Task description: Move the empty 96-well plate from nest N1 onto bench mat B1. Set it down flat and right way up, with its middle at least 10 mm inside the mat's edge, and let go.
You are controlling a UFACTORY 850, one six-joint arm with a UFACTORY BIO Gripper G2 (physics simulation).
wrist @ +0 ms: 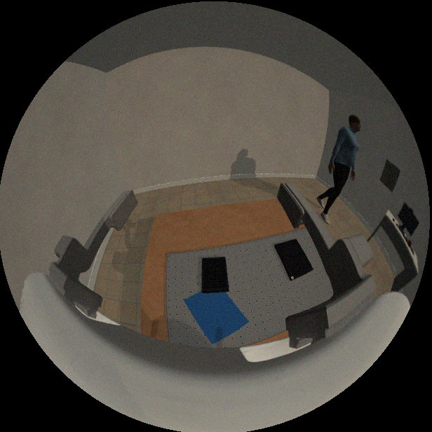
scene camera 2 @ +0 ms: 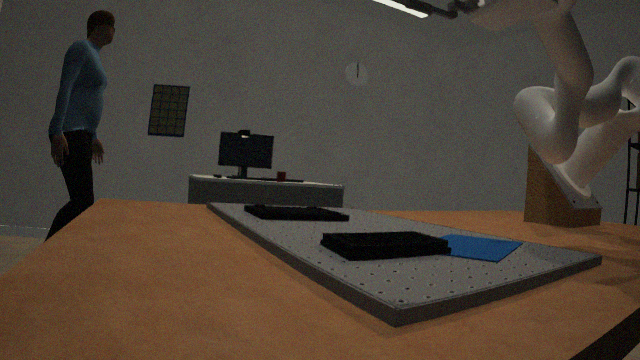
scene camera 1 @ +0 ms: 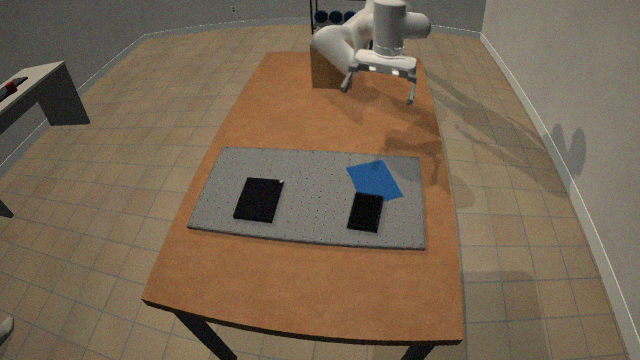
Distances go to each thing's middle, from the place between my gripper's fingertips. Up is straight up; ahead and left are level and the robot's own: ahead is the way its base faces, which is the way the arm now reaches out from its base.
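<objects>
The black 96-well plate point(scene camera 2: 375, 245) is 60 mm ahead of my hand and 340 mm below it. Then there is the blue bench mat B1 point(scene camera 2: 484, 249), which I find 70 mm behind my hand and 350 mm below it. The black nest N1 point(scene camera 1: 262, 195) is a long way below my hand, also a long way to the right of it, and slightly ahead of it.
</objects>
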